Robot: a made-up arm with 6 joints. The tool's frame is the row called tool. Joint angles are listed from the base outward.
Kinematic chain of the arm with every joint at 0, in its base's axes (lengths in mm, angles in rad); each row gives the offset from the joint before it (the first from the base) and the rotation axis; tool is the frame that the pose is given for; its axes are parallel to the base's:
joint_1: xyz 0 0 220 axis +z
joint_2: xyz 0 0 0 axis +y
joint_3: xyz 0 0 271 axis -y
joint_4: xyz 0 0 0 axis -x
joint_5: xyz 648 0 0 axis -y
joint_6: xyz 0 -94 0 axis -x
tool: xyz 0 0 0
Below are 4 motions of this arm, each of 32 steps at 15 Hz.
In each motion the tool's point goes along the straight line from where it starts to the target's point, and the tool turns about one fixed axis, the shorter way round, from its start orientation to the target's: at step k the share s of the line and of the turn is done. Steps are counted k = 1, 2, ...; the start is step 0. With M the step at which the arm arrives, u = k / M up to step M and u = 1 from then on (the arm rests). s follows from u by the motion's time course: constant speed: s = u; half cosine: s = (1 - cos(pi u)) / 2; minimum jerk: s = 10 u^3 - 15 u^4 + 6 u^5.
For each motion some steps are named. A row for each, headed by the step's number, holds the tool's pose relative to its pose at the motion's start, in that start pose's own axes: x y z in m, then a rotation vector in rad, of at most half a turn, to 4 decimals.
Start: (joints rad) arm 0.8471 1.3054 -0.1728 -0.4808 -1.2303 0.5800
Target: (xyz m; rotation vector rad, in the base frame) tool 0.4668 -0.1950 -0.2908 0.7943 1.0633 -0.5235
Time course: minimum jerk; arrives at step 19
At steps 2, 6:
2: -0.0011 -0.0031 -0.0025 0.0151 -0.0171 0.0039
6: -0.0199 -0.0574 -0.0474 0.2824 -0.3196 0.0724

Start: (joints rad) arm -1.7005 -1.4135 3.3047 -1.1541 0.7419 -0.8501
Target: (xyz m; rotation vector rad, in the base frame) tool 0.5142 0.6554 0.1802 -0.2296 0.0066 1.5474
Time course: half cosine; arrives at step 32
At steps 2, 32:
2: -0.0077 -0.0012 0.0008 0.0015 -0.0094 -0.0131
32: -0.8045 -0.1230 0.0846 0.1537 -0.9756 -1.3620

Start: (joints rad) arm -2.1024 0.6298 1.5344 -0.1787 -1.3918 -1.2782
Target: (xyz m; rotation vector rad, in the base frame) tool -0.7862 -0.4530 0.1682 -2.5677 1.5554 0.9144
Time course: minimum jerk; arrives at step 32
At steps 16, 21, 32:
16: 0.2394 -0.3381 0.1408 0.5078 0.2829 -0.1808
21: 0.3708 -0.5237 0.2181 0.7866 0.4382 -0.2801
32: 0.4788 -0.6762 0.2816 1.0157 0.5659 -0.3616

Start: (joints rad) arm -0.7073 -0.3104 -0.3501 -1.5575 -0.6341 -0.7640
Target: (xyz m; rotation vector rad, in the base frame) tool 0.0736 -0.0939 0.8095 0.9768 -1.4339 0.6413
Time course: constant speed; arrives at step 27
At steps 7, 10, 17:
7: -0.1007 0.0360 -0.1246 -0.2169 0.0271 0.4076
10: -0.1439 0.0515 -0.1780 -0.3099 0.0388 0.5823
17: -0.2446 0.0875 -0.3026 -0.5268 0.0659 0.9900

